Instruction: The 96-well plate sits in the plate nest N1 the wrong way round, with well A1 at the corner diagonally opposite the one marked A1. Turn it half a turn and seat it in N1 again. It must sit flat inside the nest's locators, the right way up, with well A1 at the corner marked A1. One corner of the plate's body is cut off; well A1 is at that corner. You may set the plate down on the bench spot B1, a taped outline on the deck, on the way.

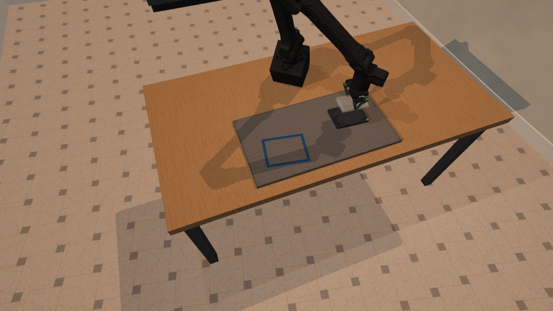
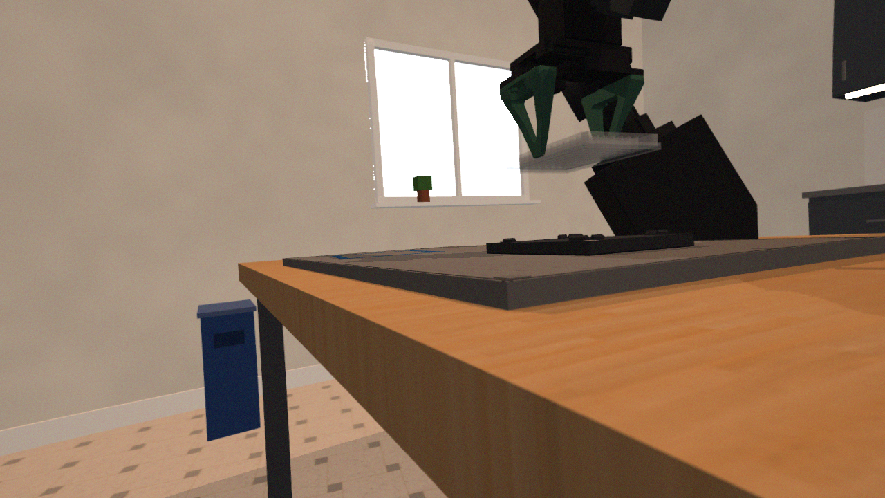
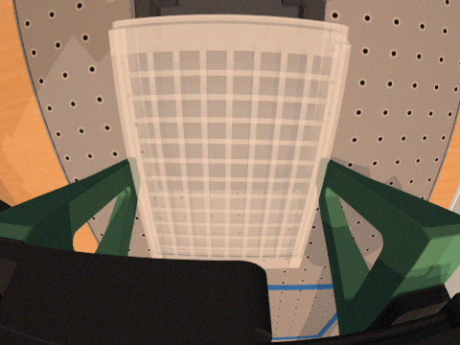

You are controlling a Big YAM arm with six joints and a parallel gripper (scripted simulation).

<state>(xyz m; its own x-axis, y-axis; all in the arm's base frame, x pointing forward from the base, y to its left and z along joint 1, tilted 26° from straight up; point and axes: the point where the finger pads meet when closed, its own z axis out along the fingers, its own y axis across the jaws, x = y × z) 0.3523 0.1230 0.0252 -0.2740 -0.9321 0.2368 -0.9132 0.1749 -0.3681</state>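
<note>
Now: hand 100 mm above the black plate nest N1. The rest, counted from my hand: A1 label (70 mm ahead, 60 mm to the left, 90 mm below); then 96-well plate (10 mm below).
</note>
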